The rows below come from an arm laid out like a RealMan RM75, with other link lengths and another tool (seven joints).
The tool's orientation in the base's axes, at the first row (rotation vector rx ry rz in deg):
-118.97, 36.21, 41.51
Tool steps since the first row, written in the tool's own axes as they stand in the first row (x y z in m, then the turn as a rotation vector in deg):
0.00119, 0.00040, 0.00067, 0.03, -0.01, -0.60
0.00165, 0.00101, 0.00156, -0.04, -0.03, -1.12
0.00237, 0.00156, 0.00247, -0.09, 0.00, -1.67
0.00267, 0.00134, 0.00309, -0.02, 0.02, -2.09
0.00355, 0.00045, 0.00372, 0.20, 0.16, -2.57
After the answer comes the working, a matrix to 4 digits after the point.
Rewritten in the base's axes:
0.00040, 0.00013, -0.00136, 0.19, -0.50, 0.28
0.00009, 0.00046, -0.00244, 0.29, -0.91, 0.59
-0.00001, 0.00080, -0.00368, 0.38, -1.37, 0.88
0.00018, 0.00138, -0.00407, 0.53, -1.74, 1.03
0.00122, 0.00222, -0.00450, 0.73, -2.25, 1.04

The tool's axes in the first row as the columns of a matrix, in the base's axes (rounded; the answer above uses it unrounded):
0.7074, -0.6540, -0.2681
-0.1768, -0.5310, 0.8287
-0.6843, -0.5388, -0.4913

